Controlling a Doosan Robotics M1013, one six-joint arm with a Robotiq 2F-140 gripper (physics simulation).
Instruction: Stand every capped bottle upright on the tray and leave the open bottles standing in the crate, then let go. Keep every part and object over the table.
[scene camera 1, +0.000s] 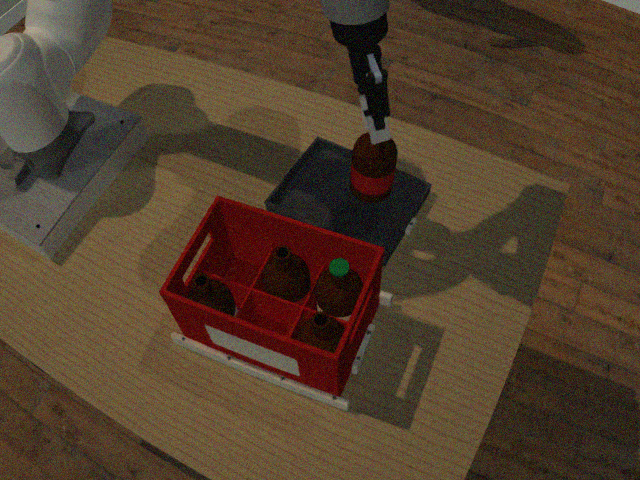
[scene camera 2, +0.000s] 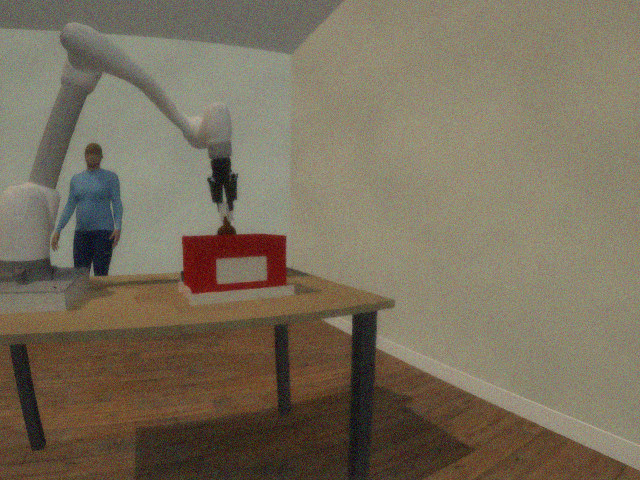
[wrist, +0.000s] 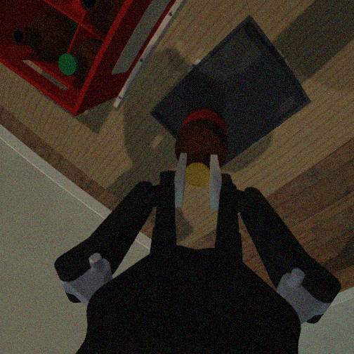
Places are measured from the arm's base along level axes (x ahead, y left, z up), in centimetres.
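Where they show: gripper, between the fingertips: (scene camera 1: 377, 133) (scene camera 2: 227, 221); arm's base, origin of its link: (scene camera 1: 46, 141) (scene camera 2: 26, 275).
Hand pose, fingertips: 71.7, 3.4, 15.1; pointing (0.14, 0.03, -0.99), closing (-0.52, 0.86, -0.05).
Observation:
Things, the pixels of their top centre, and the offset from my fingertips, as dx, dy, dz. "pt": a spot on its surface instead. Level surfaces: height alone.
- brown bottle, centre of its top: (scene camera 1: 376, 123) (scene camera 2: 226, 215) -0.2, +0.0, +2.1
- dark tray, a spot on its surface: (scene camera 1: 315, 178) pt -12.8, +5.3, -21.4
- red crate, centre of its top: (scene camera 1: 270, 270) (scene camera 2: 231, 235) -8.9, -25.7, -4.4
- green-capped bottle, centre of its top: (scene camera 1: 339, 266) -0.1, -21.8, -5.6
- wooden table, height of its surface: dz -21.9
My gripper (scene camera 1: 378, 135) (scene camera 2: 225, 212) (wrist: 197, 165) is shut on the neck of a brown bottle (scene camera 1: 373, 160) (scene camera 2: 226, 228) (wrist: 201, 140) with a yellow cap and red label. The bottle is about upright over the dark tray (scene camera 1: 315, 178) (wrist: 265, 70), towards its far right side in scene camera 1; whether its base touches is unclear. The red crate (scene camera 1: 193, 315) (scene camera 2: 199, 263) (wrist: 100, 80) holds a green-capped bottle (scene camera 1: 336, 291) (wrist: 68, 64) at back right. Open bottles stand at back middle (scene camera 1: 283, 279), front left (scene camera 1: 212, 298) and front right (scene camera 1: 317, 333). Tray and capped bottles inside the crate are hidden in scene camera 2.
White strips (scene camera 1: 258, 368) (scene camera 2: 242, 294) line the crate's foot. The arm's base plate (scene camera 1: 38, 206) (scene camera 2: 36, 297) lies at the left of the wooden table (scene camera 1: 439, 439) (scene camera 2: 129, 310). A person (scene camera 2: 95, 201) stands behind the table. A wall (scene camera 2: 465, 206) rises at the right.

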